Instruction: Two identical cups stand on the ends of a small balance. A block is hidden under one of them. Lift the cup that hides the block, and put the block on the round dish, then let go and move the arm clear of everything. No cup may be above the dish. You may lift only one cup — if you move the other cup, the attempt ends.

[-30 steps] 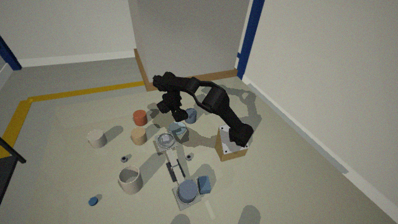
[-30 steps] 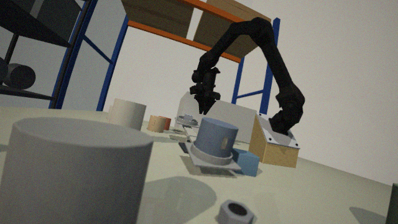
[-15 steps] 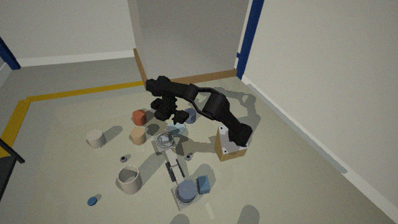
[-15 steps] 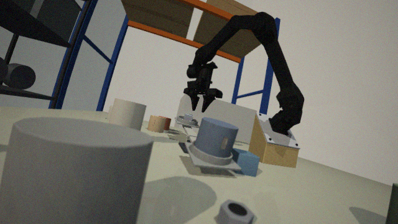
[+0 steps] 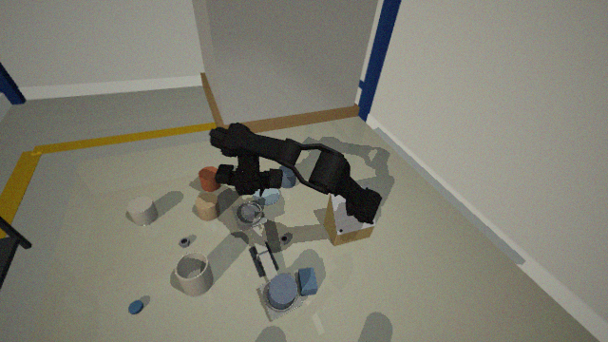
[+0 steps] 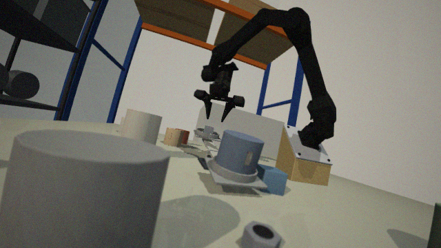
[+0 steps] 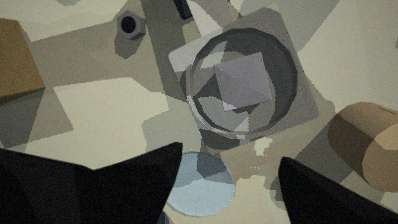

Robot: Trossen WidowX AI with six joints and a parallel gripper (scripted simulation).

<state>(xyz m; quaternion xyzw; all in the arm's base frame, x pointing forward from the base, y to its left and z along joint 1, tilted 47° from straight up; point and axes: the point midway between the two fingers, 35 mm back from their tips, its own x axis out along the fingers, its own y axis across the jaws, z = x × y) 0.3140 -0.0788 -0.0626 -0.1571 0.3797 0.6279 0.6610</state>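
Now: the grey block 10 mm ahead of my gripper tip, 30 mm to the left of it and 40 mm below it. Round my gripper tip: round pale-blue dish 60 mm behind, 110 mm to the right, 130 mm below; then tan cylinder 150 mm ahead, 50 mm to the right, 90 mm below; then balance 10 mm behind, 150 mm to the left, 90 mm below.
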